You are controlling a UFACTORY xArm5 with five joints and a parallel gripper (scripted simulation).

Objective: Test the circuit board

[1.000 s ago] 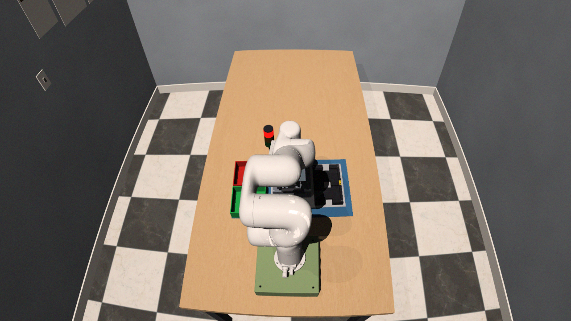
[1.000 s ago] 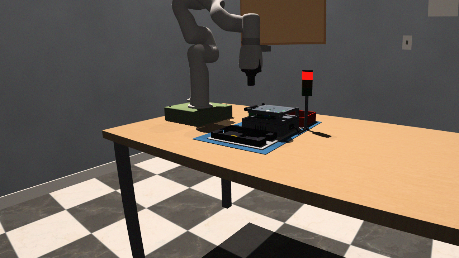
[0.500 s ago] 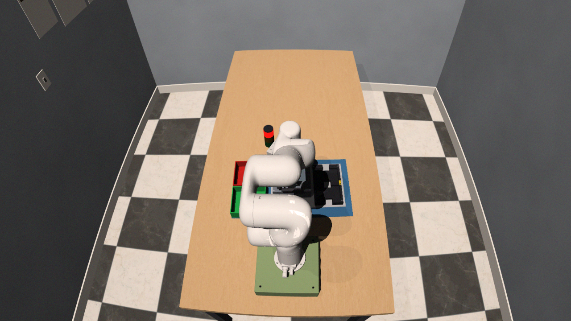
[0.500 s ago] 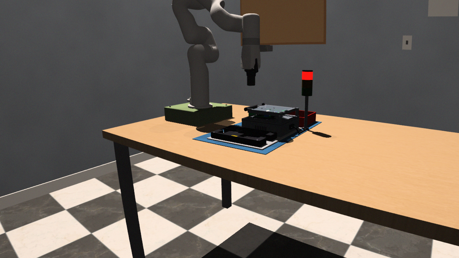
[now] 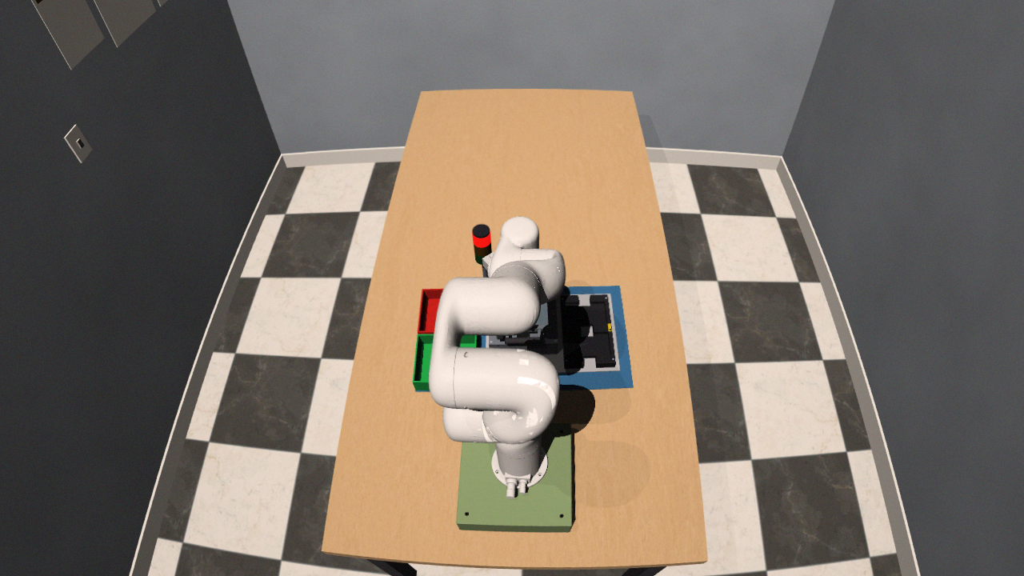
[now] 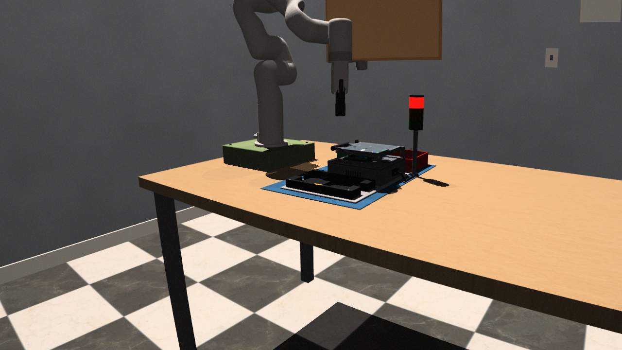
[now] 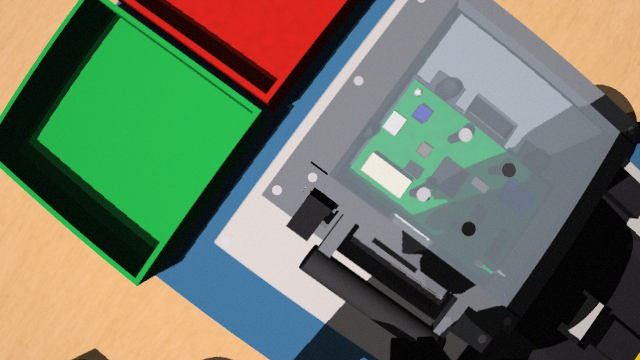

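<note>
Right now the black tab is 20 mm ahead of my hand, 60 mm to the left of it and 120 mm below it. Round my hand: green bin (40 mm behind, 200 mm to the left, 190 mm below); then tester lid (90 mm ahead, 10 mm to the left, 120 mm below); then green circuit board (80 mm ahead, 10 mm to the left, 140 mm below).
</note>
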